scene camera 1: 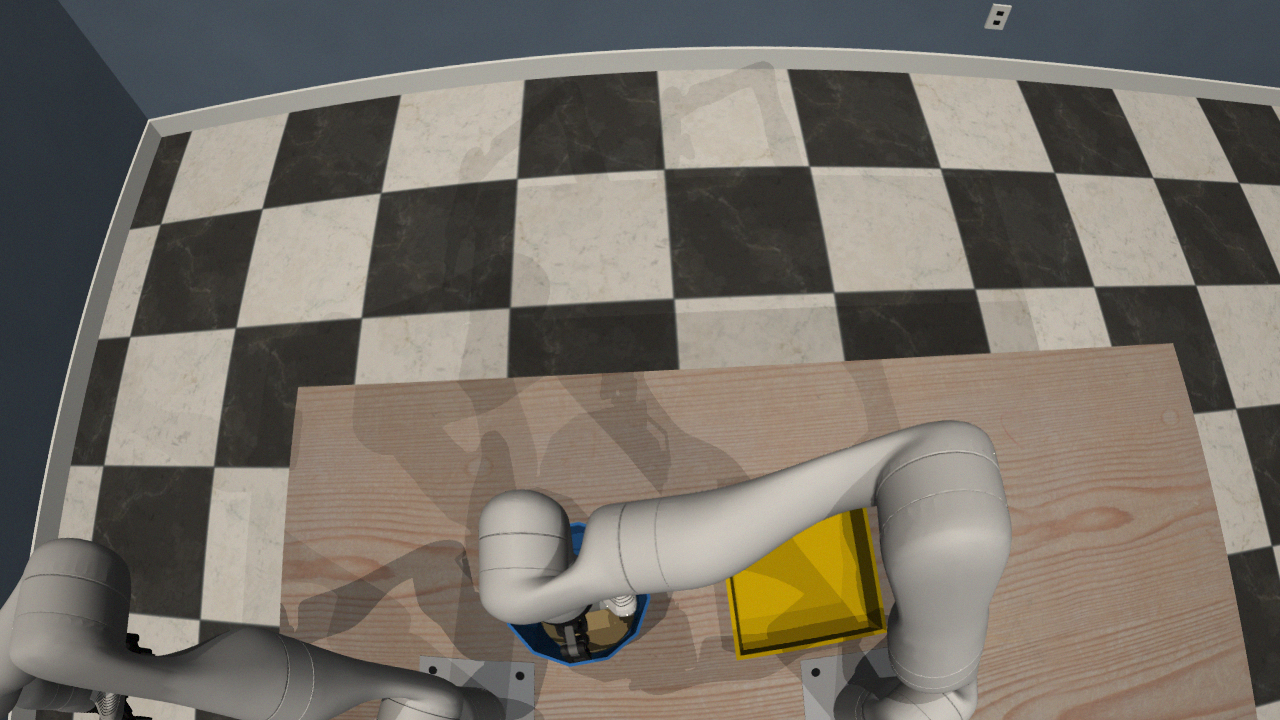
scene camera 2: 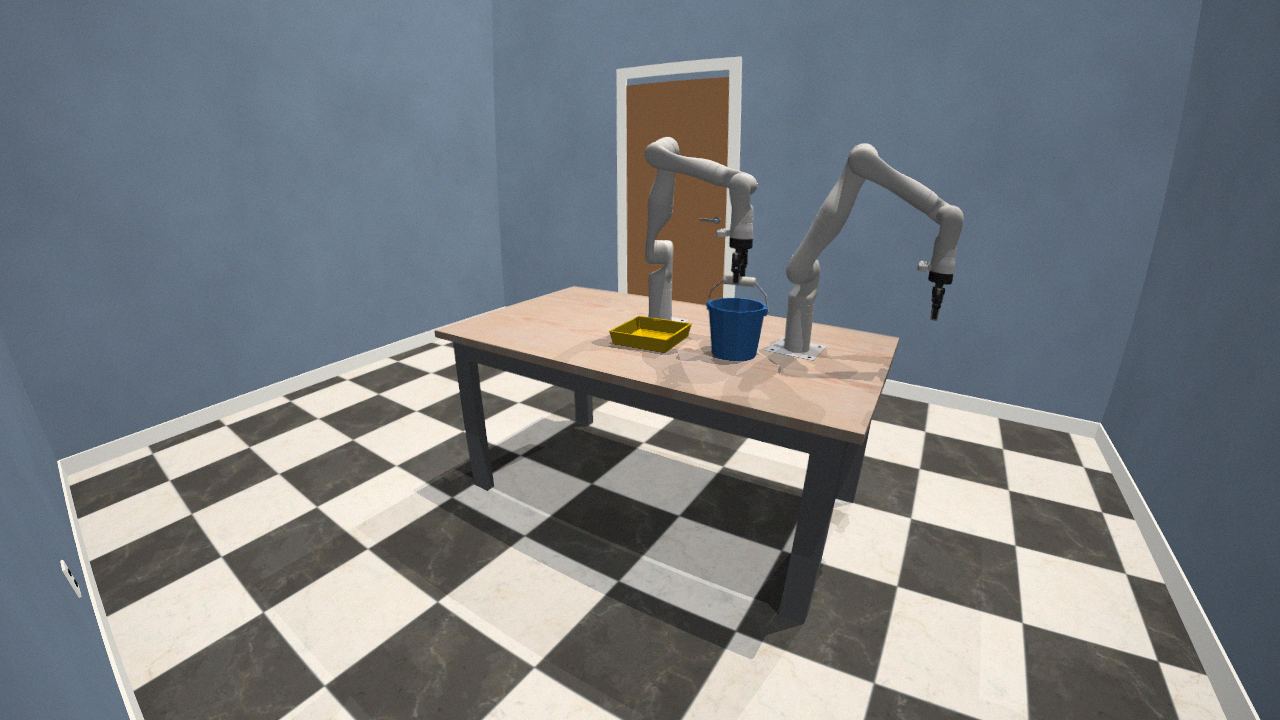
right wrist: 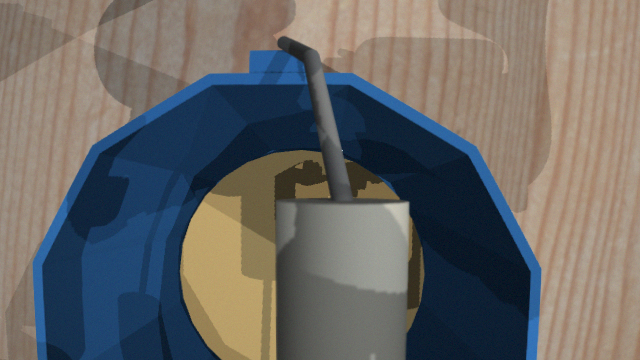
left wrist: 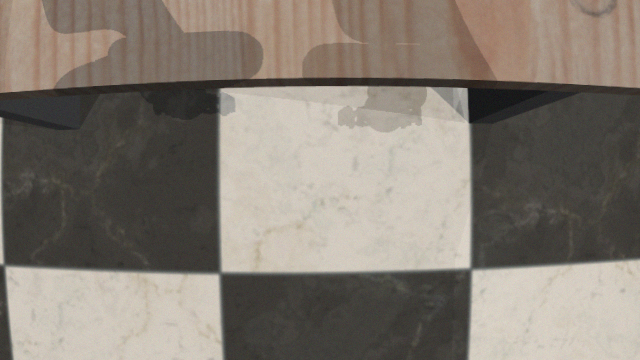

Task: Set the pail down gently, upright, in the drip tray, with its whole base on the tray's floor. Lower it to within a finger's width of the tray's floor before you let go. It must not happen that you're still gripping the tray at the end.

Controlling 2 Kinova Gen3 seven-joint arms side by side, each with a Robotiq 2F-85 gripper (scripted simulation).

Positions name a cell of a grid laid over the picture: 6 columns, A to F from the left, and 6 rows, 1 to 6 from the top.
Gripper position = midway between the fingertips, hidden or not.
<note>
In view: the right gripper (scene camera 1: C6), a blue pail (scene camera 2: D3) and a yellow drip tray (scene camera 1: D5).
The yellow drip tray also shows in scene camera 2 (scene camera 2: D3). The left wrist view does not show the blue pail: it is out of frame. The right wrist view misses the yellow drip tray: it is out of frame.
</note>
